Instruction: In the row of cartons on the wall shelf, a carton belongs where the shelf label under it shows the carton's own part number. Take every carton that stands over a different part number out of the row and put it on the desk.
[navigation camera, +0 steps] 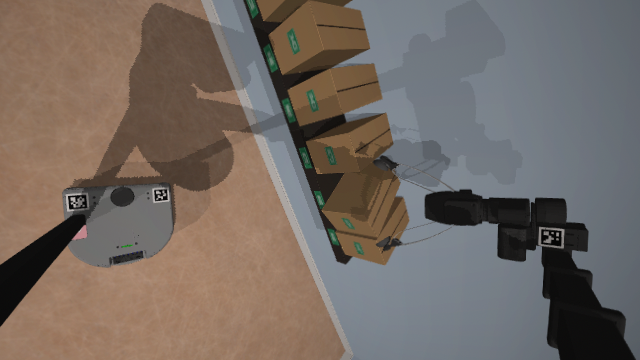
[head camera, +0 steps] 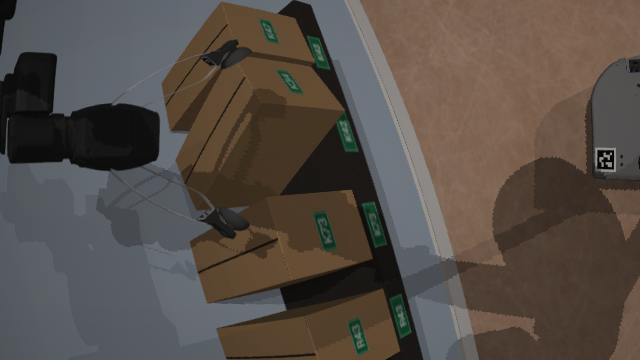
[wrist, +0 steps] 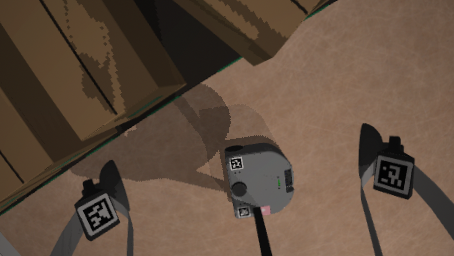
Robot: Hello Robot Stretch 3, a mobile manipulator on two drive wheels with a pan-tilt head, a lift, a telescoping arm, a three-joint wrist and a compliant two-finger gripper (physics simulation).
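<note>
On the wall shelf [head camera: 360, 175] [navigation camera: 342, 259] [wrist: 195, 50], the carton K47 [head camera: 270, 32] [navigation camera: 370, 251] stands over label K43 [head camera: 318, 52]. Beside it a turned carton [head camera: 290, 82] [navigation camera: 345, 200] [wrist: 245, 25], reading like K24 or K34, stands at label K42 [head camera: 347, 132]. Carton K73 [head camera: 325, 230] [navigation camera: 330, 155] [wrist: 75, 60] stands over label K73 [head camera: 374, 224]. Carton R43 [head camera: 357, 336] [navigation camera: 312, 100] is over label R43 [head camera: 400, 316]. My gripper [head camera: 231, 137] [navigation camera: 386, 203] [wrist: 238, 162] is open wide and empty; its fingers show across the turned carton's back part. The desk does not show.
Another carton [navigation camera: 293, 41] stands farther along the row, with part of one more beyond. The wall [head camera: 75, 225] [navigation camera: 500, 100] is behind the row. My base [head camera: 617, 120] [navigation camera: 125, 225] [wrist: 265, 175] stands on the floor in front. My arm [navigation camera: 575, 295] reaches in at the lower right of the navigation view.
</note>
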